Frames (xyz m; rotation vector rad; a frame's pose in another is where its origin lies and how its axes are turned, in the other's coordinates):
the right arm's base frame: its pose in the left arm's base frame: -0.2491 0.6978 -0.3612 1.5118 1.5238 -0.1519
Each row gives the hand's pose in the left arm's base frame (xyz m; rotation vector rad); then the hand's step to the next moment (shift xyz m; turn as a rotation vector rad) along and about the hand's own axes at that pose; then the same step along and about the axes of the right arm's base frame.
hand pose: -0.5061 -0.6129 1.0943 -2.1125 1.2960 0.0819
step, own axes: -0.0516 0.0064 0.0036 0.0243 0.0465 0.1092
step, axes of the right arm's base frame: 0.0132 -0.0095 -0.0495 0.0994 -0.0505 0.0474
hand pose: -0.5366 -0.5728 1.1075 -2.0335 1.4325 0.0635
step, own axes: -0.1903 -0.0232 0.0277 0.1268 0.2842 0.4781
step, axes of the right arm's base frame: 0.0735 0.0321 -0.1763 0.4292 -0.3025 0.2229
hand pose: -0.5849 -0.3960 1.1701 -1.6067 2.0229 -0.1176
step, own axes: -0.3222 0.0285 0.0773 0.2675 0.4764 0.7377
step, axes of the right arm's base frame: 0.2171 0.1397 -0.2097 0.6408 -0.5358 0.3809
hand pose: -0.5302 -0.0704 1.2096 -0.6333 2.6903 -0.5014
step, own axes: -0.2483 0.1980 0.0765 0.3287 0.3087 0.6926
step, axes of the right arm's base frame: 0.2850 0.1543 -0.0409 0.4636 -0.5315 0.4308
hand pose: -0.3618 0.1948 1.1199 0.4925 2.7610 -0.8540
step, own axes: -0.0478 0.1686 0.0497 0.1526 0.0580 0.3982
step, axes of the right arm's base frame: 0.1631 0.0564 0.0583 0.1440 -0.3016 0.2712
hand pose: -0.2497 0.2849 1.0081 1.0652 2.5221 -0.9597
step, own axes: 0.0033 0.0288 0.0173 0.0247 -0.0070 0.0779
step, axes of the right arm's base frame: 0.0266 0.0013 0.0207 0.0099 -0.0639 0.0504
